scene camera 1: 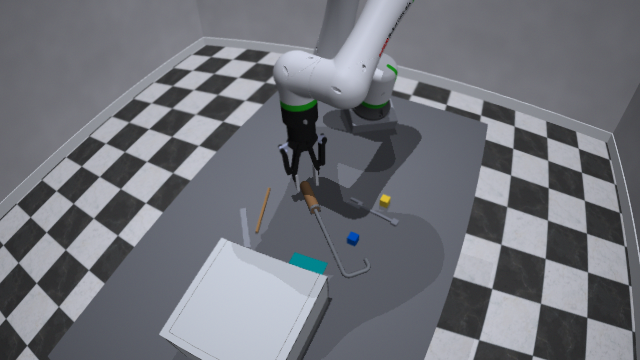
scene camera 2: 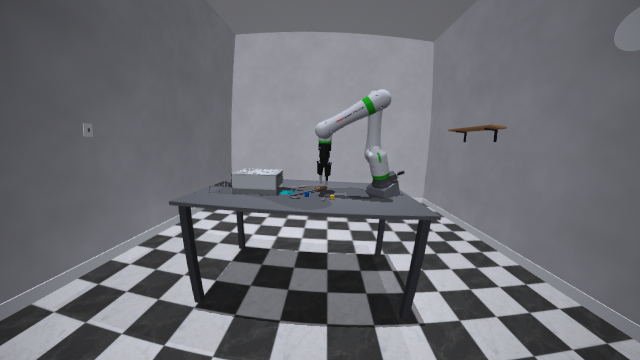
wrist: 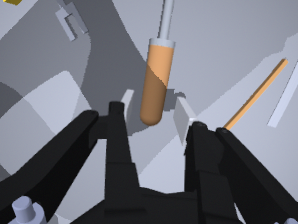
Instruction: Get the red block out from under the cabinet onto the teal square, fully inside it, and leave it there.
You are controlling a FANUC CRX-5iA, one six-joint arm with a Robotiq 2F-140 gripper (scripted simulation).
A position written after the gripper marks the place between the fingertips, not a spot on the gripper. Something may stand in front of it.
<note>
In view: the gripper point(scene camera 1: 306, 185).
The gripper also shows in the wrist view point(wrist: 154, 104).
</note>
